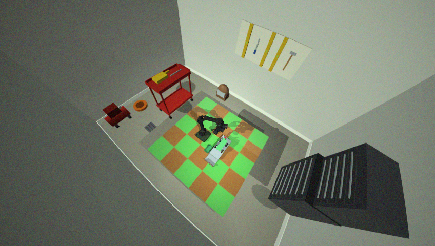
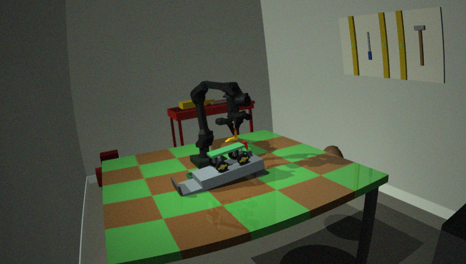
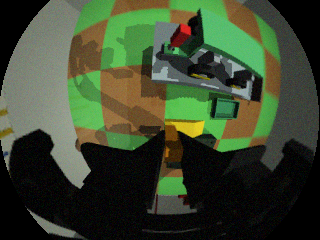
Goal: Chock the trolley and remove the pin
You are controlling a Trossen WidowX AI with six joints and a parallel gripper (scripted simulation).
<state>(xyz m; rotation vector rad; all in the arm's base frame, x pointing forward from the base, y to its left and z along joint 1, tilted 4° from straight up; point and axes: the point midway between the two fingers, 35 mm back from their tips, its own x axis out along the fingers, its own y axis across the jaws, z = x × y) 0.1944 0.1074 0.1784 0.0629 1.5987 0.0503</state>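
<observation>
My gripper tip is 20 mm to the left of the yellow chock and 10 mm above it. From my gripper tip the other things lie so: grey ramp (150 mm ahead, 120 mm to the right, 130 mm below); then red-headed stop pin (130 mm ahead, 40 mm below); then trolley (150 mm ahead, 120 mm to the right, 60 mm below).
</observation>
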